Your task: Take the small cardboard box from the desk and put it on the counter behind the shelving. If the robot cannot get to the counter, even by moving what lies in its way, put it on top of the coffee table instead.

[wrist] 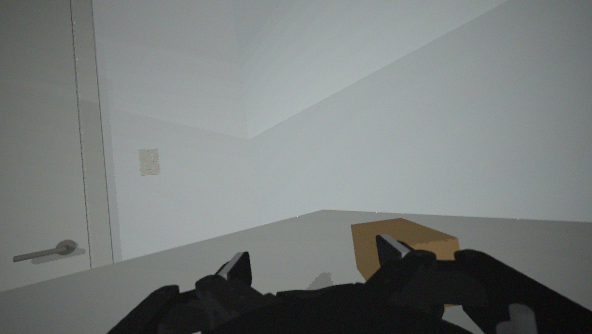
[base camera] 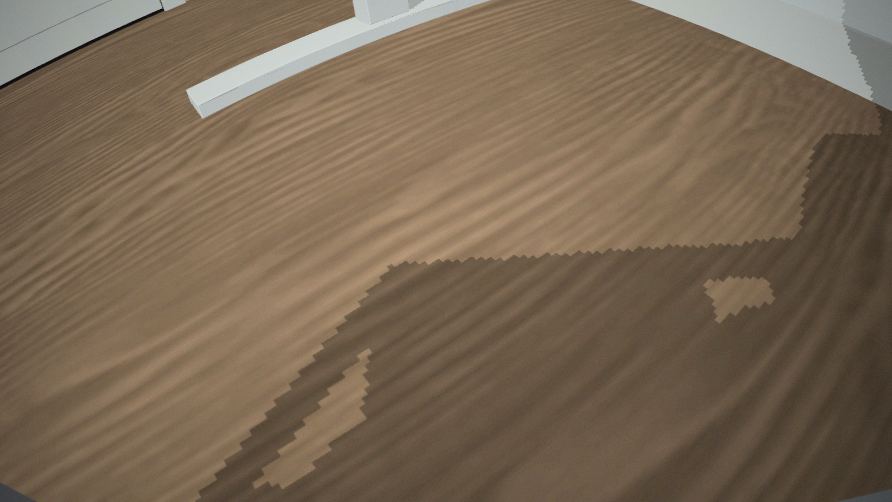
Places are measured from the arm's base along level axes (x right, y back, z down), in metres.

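Pixels of known places: gripper, fingertip midpoint: (wrist: 313, 257).
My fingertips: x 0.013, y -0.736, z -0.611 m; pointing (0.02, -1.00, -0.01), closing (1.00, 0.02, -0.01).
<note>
Ahead of a thing's pixels: the offset from my fingertips to its top centre. "pt": to the spot under its first point. Level surfaces: height alone.
The small cardboard box @[pt dz +0.010, dx +0.098, dy -0.024 m] (wrist: 440, 244) sits on the grey desk top @[dz +0.057 m] (wrist: 280, 260) in the wrist view, right of the middle. My gripper (wrist: 313, 257) is open and empty. The box is behind and to the right of its right finger, which hides part of the box. The left finger stands well to the left of the box, over the desk top. A white desk foot @[pt dz +0.985, dx -0.302, dy -0.083 m] (base camera: 280, 67) rests on the floor at the upper left in the base view. The counter, the shelving and the coffee table do not show in either view.
In the wrist view, walls meet in a corner behind the desk, with a switch plate @[dz -0.270, dx -0.663, dy -0.815 m] (wrist: 149, 162) and a door (wrist: 40, 150) with a handle at left. In the base view, a white panel (base camera: 68, 31) stands at upper left and a white wall base (base camera: 767, 37) at upper right.
</note>
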